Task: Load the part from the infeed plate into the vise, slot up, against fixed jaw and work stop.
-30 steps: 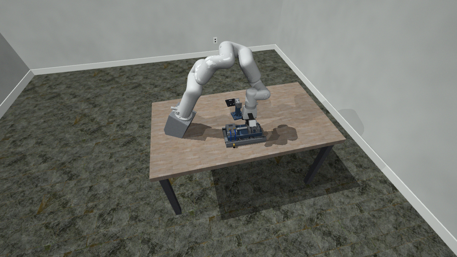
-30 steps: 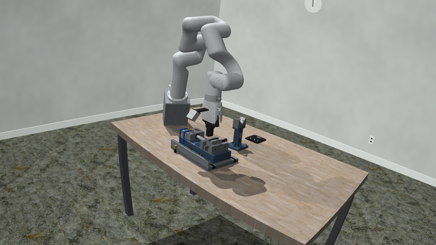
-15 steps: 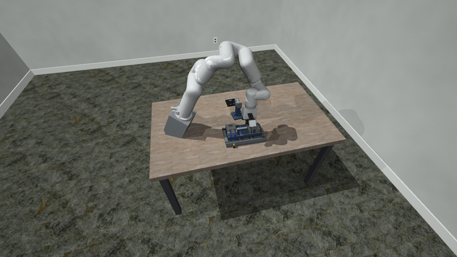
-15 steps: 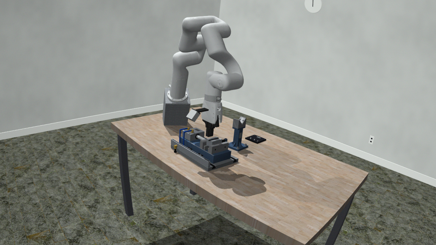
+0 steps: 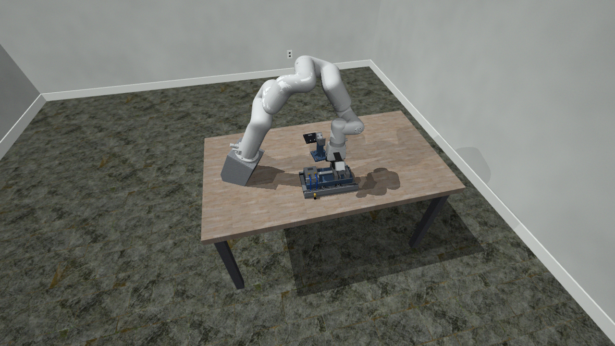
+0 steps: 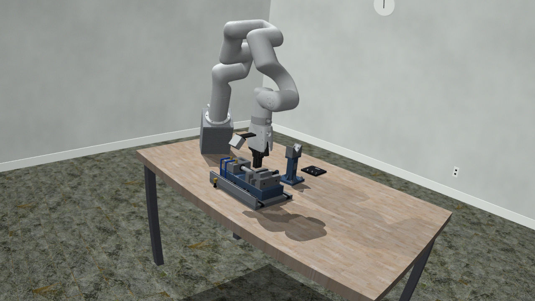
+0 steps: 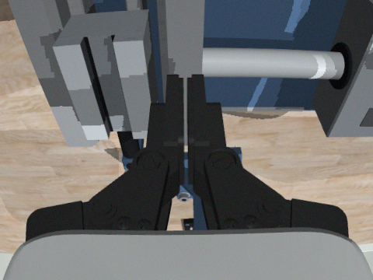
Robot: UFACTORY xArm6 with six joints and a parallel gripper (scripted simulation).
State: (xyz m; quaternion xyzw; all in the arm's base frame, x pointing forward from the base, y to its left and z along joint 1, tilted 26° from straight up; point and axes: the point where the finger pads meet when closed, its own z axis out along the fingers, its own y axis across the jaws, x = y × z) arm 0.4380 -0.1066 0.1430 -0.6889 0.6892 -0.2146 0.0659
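Now: hand 40 mm short of the grey block and 30 mm above it. Also, from my hand: cylinder rod (50 mm below, 50 mm behind); then dark work stop rod (50 mm to the left, 40 mm below, 40 mm ahead); then moving jaw (50 mm below).
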